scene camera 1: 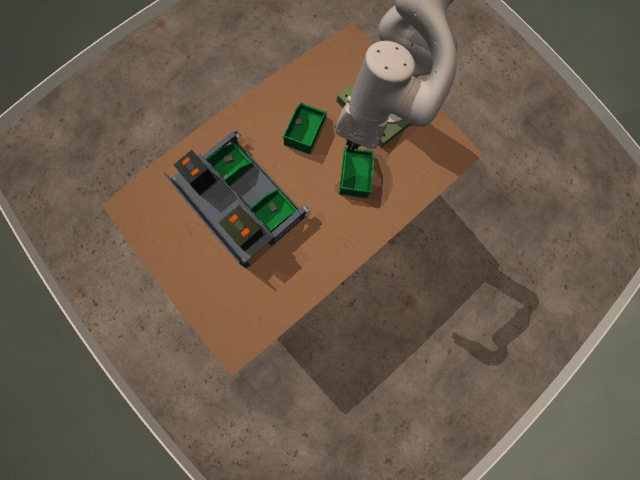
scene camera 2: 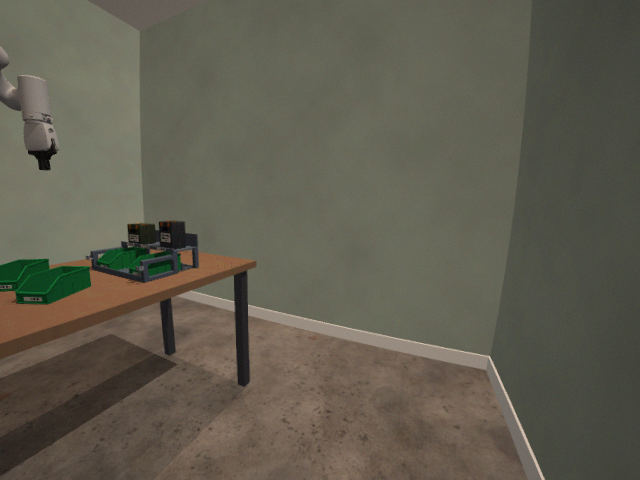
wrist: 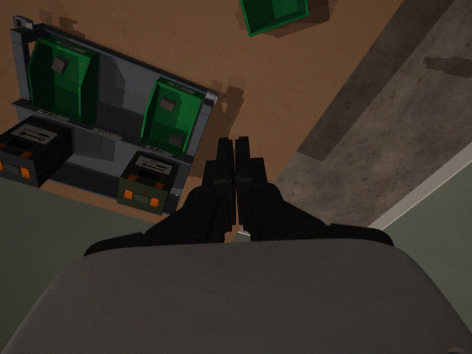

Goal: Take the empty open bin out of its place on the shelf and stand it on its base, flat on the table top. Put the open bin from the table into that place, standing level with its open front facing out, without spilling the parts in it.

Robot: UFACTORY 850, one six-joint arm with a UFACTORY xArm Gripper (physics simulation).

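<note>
The empty green bin (scene camera 1: 357, 173) (scene camera 2: 29, 267) (wrist: 276, 14) stands upright on the table top (scene camera 1: 170, 273); part of it is cut off in the second scene view and the wrist view. The other green bin (scene camera 1: 306, 129) (scene camera 2: 64, 284) stands upright beside it, apart from it, with a grey part inside. The shelf (scene camera 1: 245, 256) (scene camera 2: 196, 256) (wrist: 21, 65) has a vacant place (scene camera 1: 256, 184) (wrist: 117, 82) in its lower row, between two bins. My gripper (scene camera 1: 351, 146) (scene camera 2: 44, 168) (wrist: 235, 159) is shut with nothing between its fingers, high above the table.
A green bin (scene camera 1: 222, 166) (wrist: 62, 90) and another green bin (scene camera 1: 273, 210) (wrist: 172, 122), both holding grey parts, flank the vacant place. A dark grey toolbox (scene camera 1: 191, 165) (scene camera 2: 172, 234) and an olive toolbox (scene camera 1: 239, 225) (scene camera 2: 141, 233) (wrist: 146, 182) stand on the upper row.
</note>
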